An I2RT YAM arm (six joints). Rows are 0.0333 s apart.
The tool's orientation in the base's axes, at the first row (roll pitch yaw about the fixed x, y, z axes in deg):
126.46, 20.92, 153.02
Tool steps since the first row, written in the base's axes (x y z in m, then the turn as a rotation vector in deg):
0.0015, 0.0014, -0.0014, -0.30, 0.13, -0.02
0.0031, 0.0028, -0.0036, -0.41, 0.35, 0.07
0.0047, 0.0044, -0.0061, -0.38, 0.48, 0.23
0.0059, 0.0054, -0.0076, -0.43, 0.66, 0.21
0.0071, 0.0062, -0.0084, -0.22, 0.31, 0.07
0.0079, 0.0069, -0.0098, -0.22, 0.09, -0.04
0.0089, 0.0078, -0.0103, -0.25, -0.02, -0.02
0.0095, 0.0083, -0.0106, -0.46, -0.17, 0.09
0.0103, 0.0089, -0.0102, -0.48, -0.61, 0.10
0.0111, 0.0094, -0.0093, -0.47, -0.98, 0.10
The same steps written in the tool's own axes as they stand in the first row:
-0.0002, -0.0001, 0.0025, 0.31, 0.07, -0.07
-0.0001, -0.0008, 0.0055, 0.46, 0.28, -0.05
0.0001, -0.0016, 0.0087, 0.44, 0.48, -0.04
0.0001, -0.0021, 0.0108, 0.56, 0.59, 0.05
-0.0003, -0.0021, 0.0124, 0.29, 0.25, 0.03
-0.0002, -0.0027, 0.0141, 0.24, 0.03, -0.04
-0.0004, -0.0025, 0.0155, 0.21, -0.03, -0.14
-0.0006, -0.0024, 0.0163, 0.28, -0.05, -0.41
-0.0012, -0.0016, 0.0169, 0.11, -0.33, -0.70
-0.0019, -0.0006, 0.0171, -0.06, -0.58, -0.92

